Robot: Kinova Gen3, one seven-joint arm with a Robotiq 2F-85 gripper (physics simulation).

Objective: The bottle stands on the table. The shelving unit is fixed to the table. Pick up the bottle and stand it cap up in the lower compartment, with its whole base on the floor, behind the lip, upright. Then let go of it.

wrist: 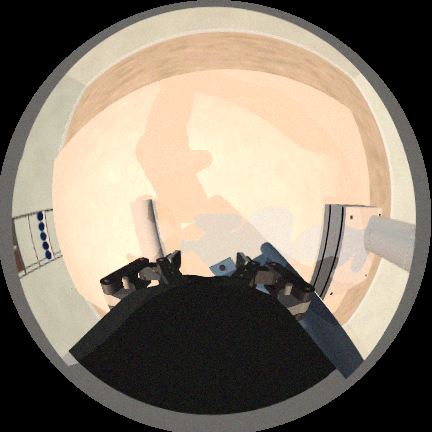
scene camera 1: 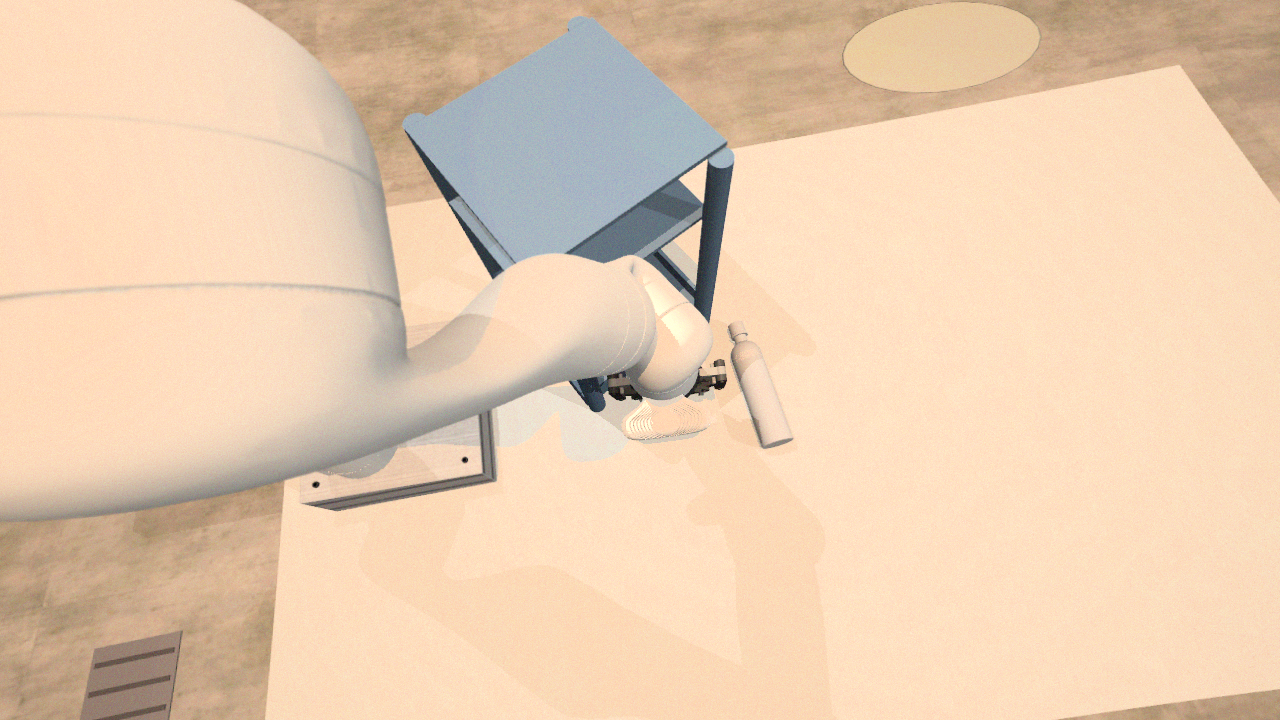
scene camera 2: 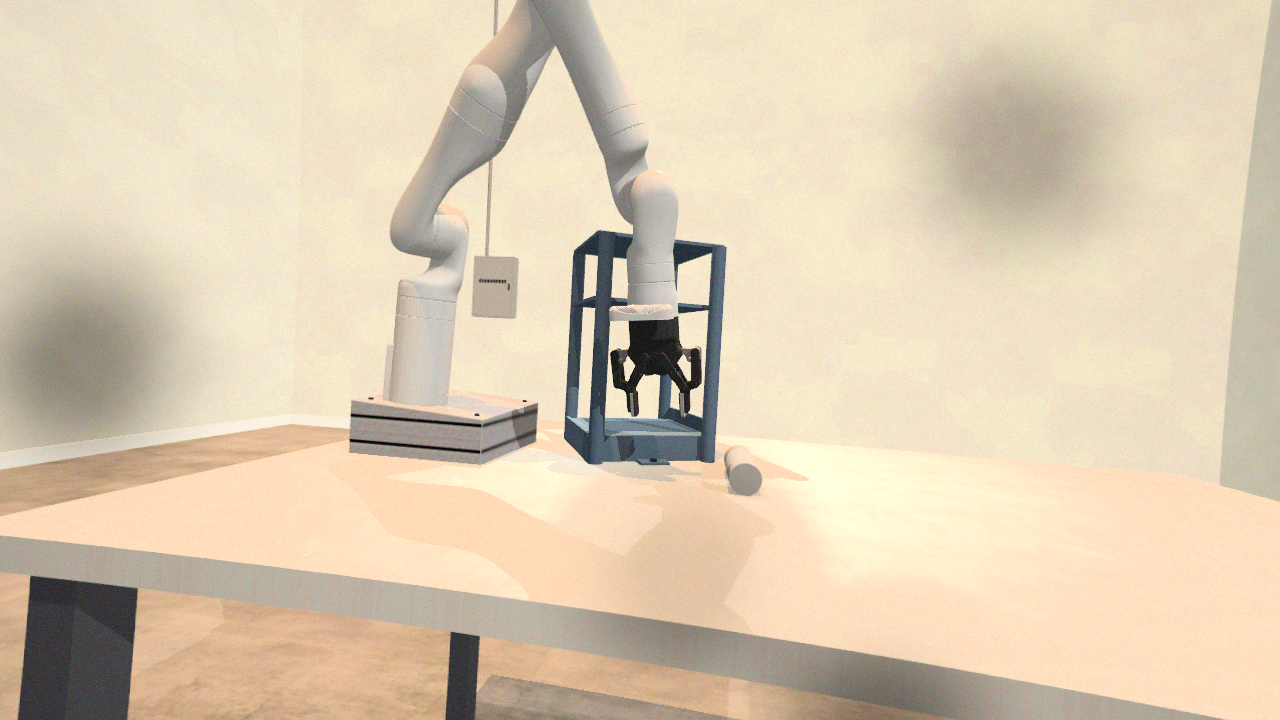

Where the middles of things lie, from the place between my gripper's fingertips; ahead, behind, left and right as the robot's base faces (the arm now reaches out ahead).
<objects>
I see the grey bottle (scene camera 1: 770, 422) 13 cm ahead of my hand and 7 cm below it. The rest, counted from my hand: blue shelving unit (wrist: 318, 321): 5 cm behind, 18 cm to the left, 10 cm above.
</objects>
